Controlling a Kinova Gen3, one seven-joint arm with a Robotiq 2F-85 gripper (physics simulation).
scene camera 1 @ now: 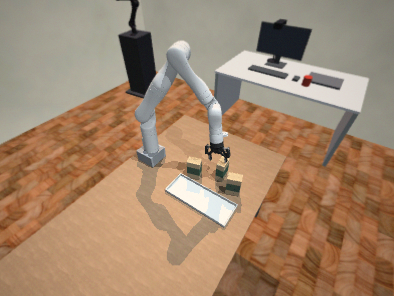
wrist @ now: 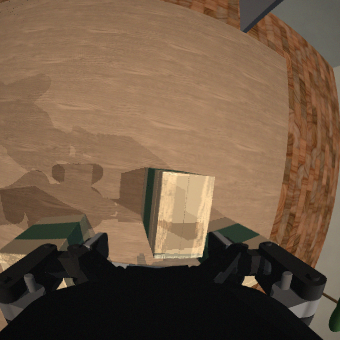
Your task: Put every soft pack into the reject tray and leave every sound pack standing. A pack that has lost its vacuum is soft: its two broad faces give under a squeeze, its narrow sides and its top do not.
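Frame: origin at the arm's base, x ahead, y left, z up, level; millimetres.
Seen in the pictures: gripper, between the fingertips: [scene camera 1: 218, 161] [wrist: 157, 244]; arm's base, origin of its link: [scene camera 1: 152, 148].
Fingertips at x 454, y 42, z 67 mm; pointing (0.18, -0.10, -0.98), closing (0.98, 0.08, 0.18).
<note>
Pixels of each thing's top centre, then the offset from my fingertips to it. Level surfaces: height alone.
- middle pack, centre of its top: [wrist: 184, 218] [scene camera 1: 223, 161] dx +25, dy +20, dz -9 mm
- left pack, centre of its top: [wrist: 30, 275] [scene camera 1: 194, 160] dx -129, dy -53, dz -9 mm
- right pack, centre of its top: [wrist: 254, 271] [scene camera 1: 235, 176] dx +128, dy -57, dz -9 mm
- reject tray, centre of its top: [scene camera 1: 200, 196] dx -19, dy -190, dz -127 mm
- wooden table top, height of its surface: dz -150 mm
Three tan packs with dark green bands stand upright. The middle pack [scene camera 1: 221, 169] [wrist: 185, 215] is right below the gripper, its pale top between the line of the two fingers in the wrist view. The left pack [scene camera 1: 194, 166] [wrist: 55, 232] and the right pack [scene camera 1: 233, 184] [wrist: 235, 235] are partly hidden by the fingers in the wrist view. My gripper [scene camera 1: 218, 156] [wrist: 157, 244] is open and empty, close above the middle pack. The reject tray [scene camera 1: 200, 199], pale with a grey rim, lies in front of the packs; no pack is in it. Softness cannot be seen.
The packs and tray are on a wooden table top [scene camera 1: 115, 225]. The arm base [scene camera 1: 151, 156] is left of the packs. The right and left packs stand close to the middle one. A white desk [scene camera 1: 345, 96] with a monitor [scene camera 1: 283, 41] and a red cup [scene camera 1: 307, 81] stands behind.
</note>
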